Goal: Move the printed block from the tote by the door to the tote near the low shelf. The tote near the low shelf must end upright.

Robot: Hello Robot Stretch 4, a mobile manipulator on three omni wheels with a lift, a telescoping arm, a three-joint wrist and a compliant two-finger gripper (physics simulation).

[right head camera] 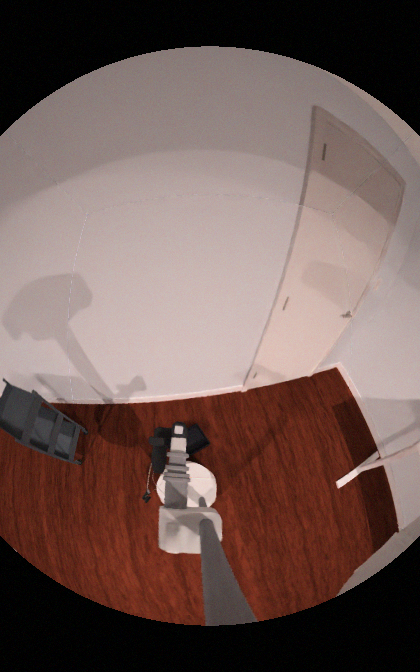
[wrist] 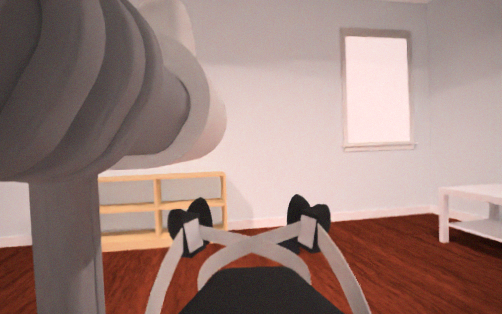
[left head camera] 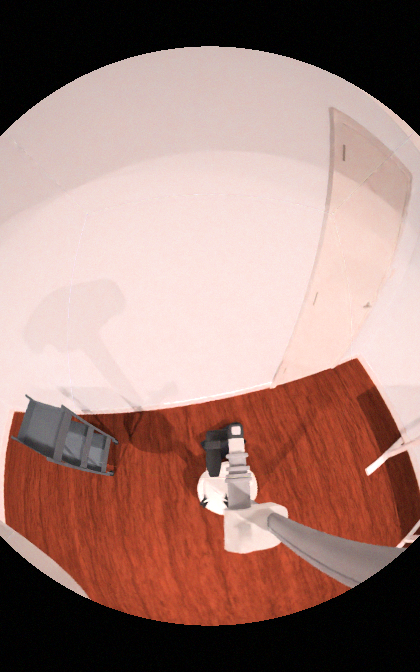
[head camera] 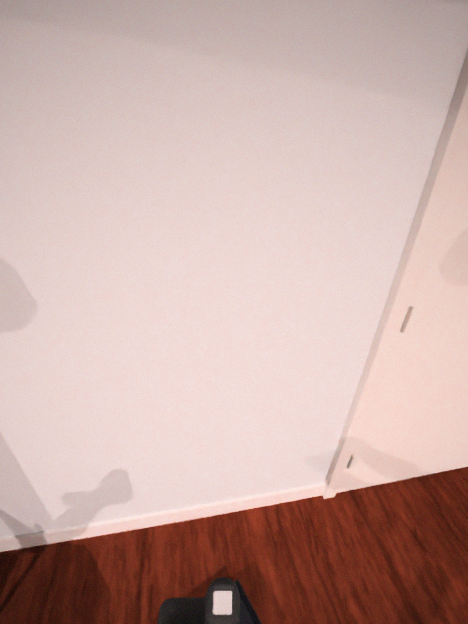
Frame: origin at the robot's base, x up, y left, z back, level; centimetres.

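Seen in the pictures: gripper, fingertip midpoint: [wrist: 249,215].
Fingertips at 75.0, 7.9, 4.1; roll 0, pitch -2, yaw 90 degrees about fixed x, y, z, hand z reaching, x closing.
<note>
A point is followed by its place in that frame, as x, y, z.
The tote by the door shows partly in the right head view as a dark box [right head camera: 199,440] on the floor, right beside the wrist and in front of the base. The arm and wrist hide the rest of it. The printed block does not show. My gripper [wrist: 249,215] @[75.0, 7.9, 4.1] [left head camera: 214,501] is open and empty, folded back over the white base; its fingers stand wide apart in the wrist view. The low shelf [wrist: 157,205] @[33.4, -75.8, 249.4] stands against the far wall in the wrist view, partly behind the arm. The tote near it does not show.
A grey cart [left head camera: 61,435] [right head camera: 31,417] stands at the left by the wall. The door [head camera: 428,378] @[70.9, -73.6, -94.1] [left head camera: 345,280] [right head camera: 320,300] is ahead to the right. White table legs [left head camera: 385,459] [right head camera: 357,472] are at the right. A white table [wrist: 443,215] @[19.9, 162.8, 231.5] shows in the wrist view.
</note>
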